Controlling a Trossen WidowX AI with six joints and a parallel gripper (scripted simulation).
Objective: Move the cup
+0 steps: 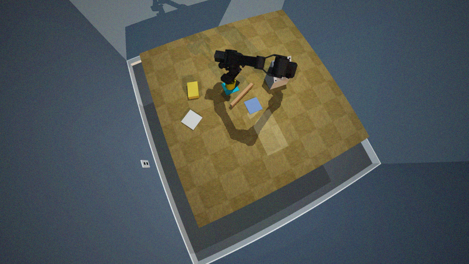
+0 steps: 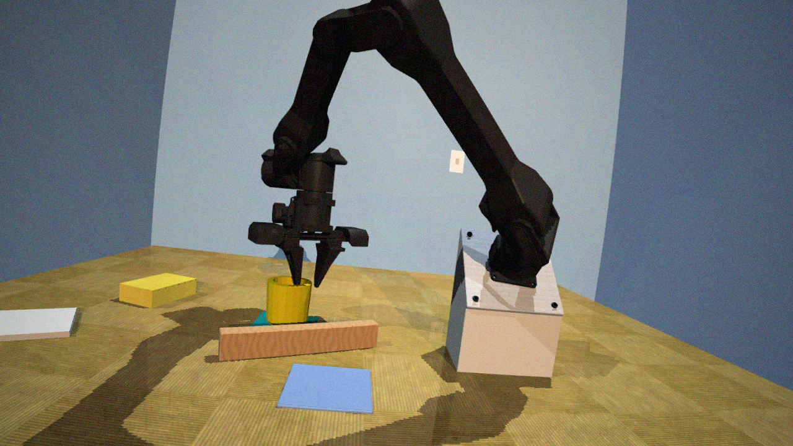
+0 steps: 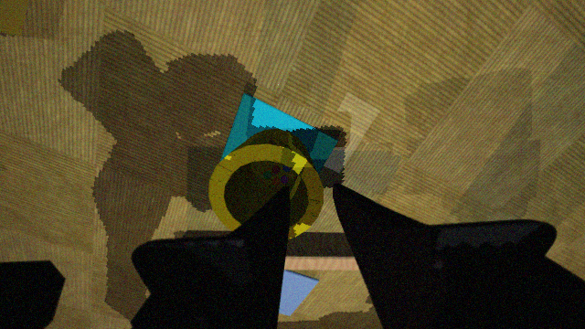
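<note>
Now: the yellow cup 20 mm ahead of my gripper tip, 10 mm to the left of it and 30 mm below it. Round my gripper tip: wooden bar: 30 mm behind, 110 mm to the left, 50 mm below; then teal pad: 30 mm ahead, 20 mm to the left, 70 mm below; then white tile: 330 mm ahead, 180 mm to the left, 60 mm below.
</note>
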